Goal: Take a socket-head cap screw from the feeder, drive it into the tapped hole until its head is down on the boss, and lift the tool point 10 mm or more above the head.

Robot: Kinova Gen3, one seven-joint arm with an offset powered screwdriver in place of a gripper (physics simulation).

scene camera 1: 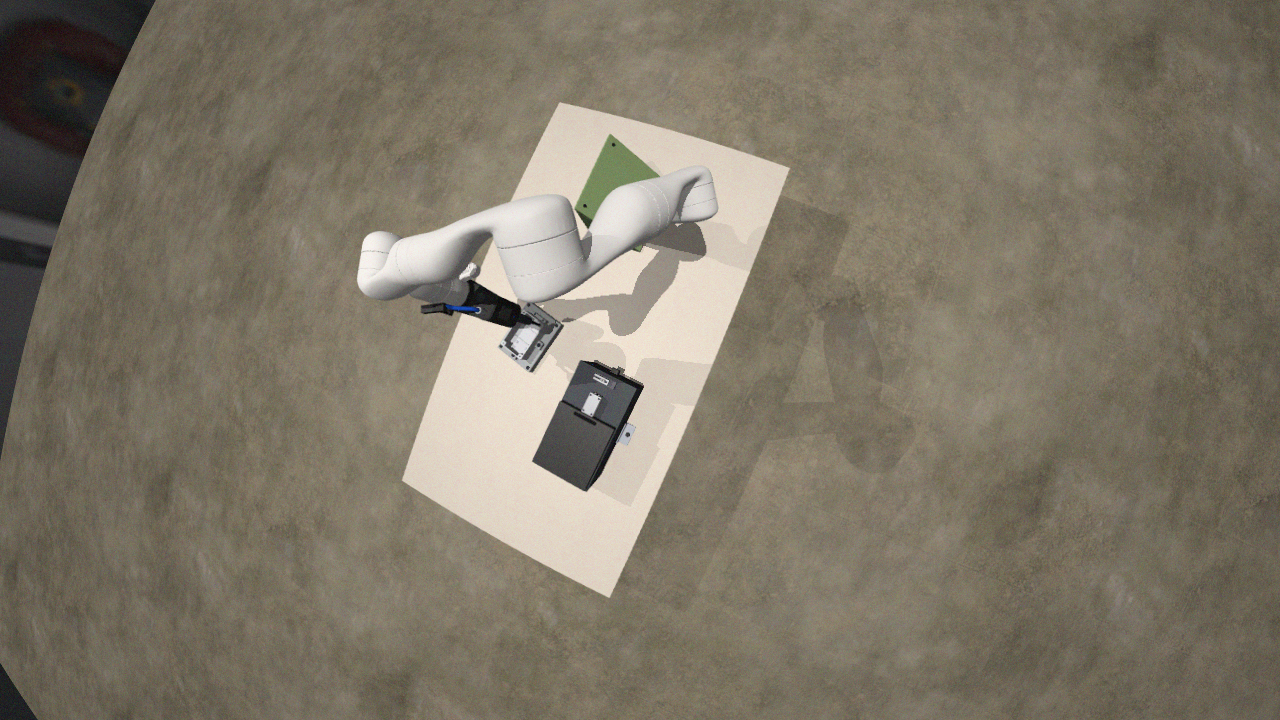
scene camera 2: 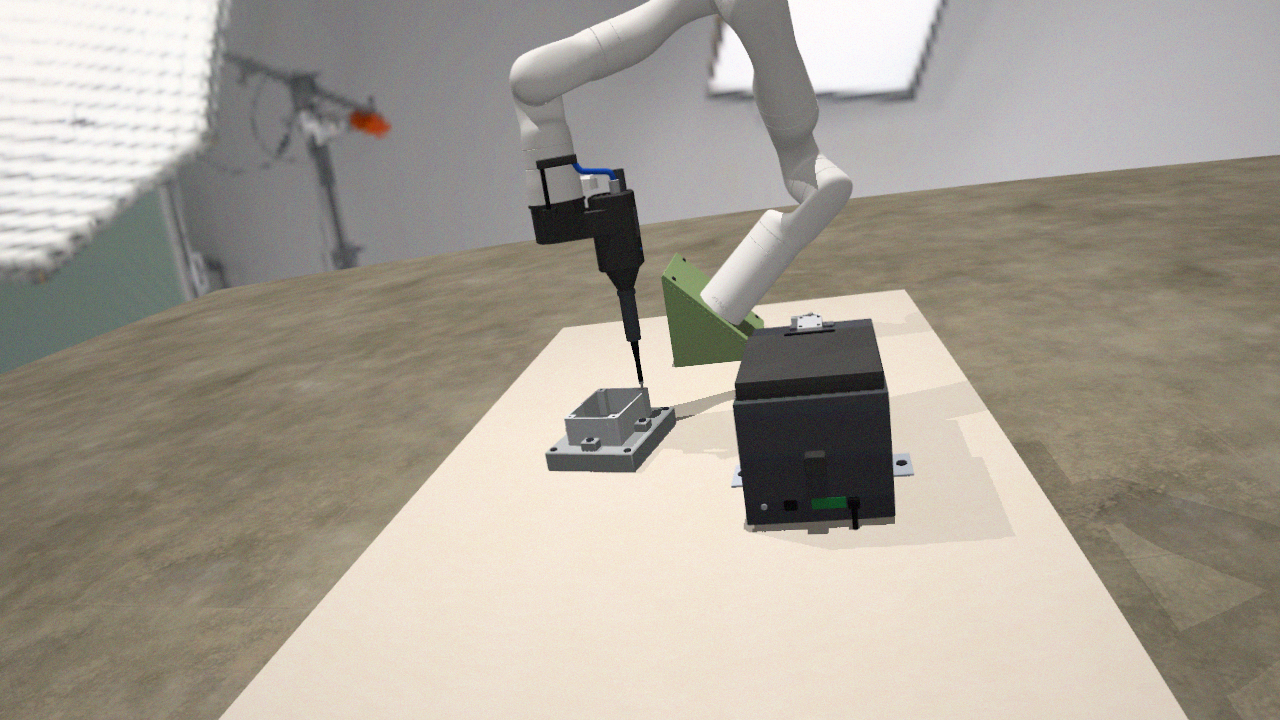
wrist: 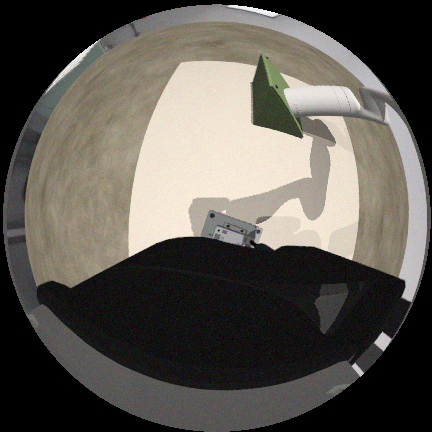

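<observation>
The black screwdriver [scene camera 2: 640, 383] points down, with its thin bit's tip at the back right corner of the open grey box-shaped housing [scene camera 1: 522, 341] [scene camera 2: 592, 431] [wrist: 226, 235]. The tip appears at or just above the corner's top; the gap is too small to judge. The tapped hole and any screw under the bit cannot be made out. In the wrist view, the black tool body hides much of the housing. The housing sits on a grey fixture plate [scene camera 1: 529, 366] [scene camera 2: 586, 462] [wrist: 206, 228]. The dark box-shaped screw feeder [scene camera 1: 575, 441] [scene camera 2: 812, 438] stands apart from it, to the right in scene camera 2.
A green wedge-shaped mount [scene camera 1: 614, 171] [scene camera 2: 702, 331] [wrist: 267, 105] carries the white arm [scene camera 1: 537, 241] [scene camera 2: 783, 89] [wrist: 320, 101] at the back of the pale table top [scene camera 1: 465, 465] [scene camera 2: 501, 591] [wrist: 175, 150]. The feeder has side tabs and a small light-coloured part on top.
</observation>
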